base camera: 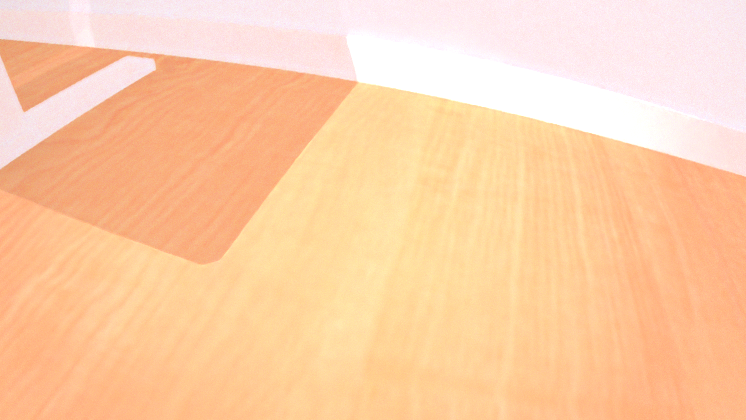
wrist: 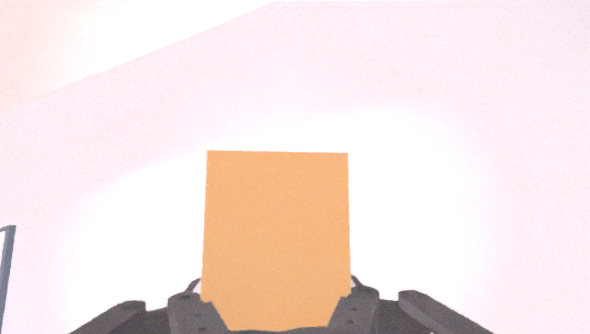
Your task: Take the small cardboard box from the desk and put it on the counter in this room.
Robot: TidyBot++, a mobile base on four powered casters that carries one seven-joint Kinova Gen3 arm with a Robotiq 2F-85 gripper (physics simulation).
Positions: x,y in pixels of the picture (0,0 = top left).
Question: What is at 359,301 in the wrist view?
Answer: My gripper.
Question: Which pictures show the small cardboard box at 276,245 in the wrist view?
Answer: The wrist view only.
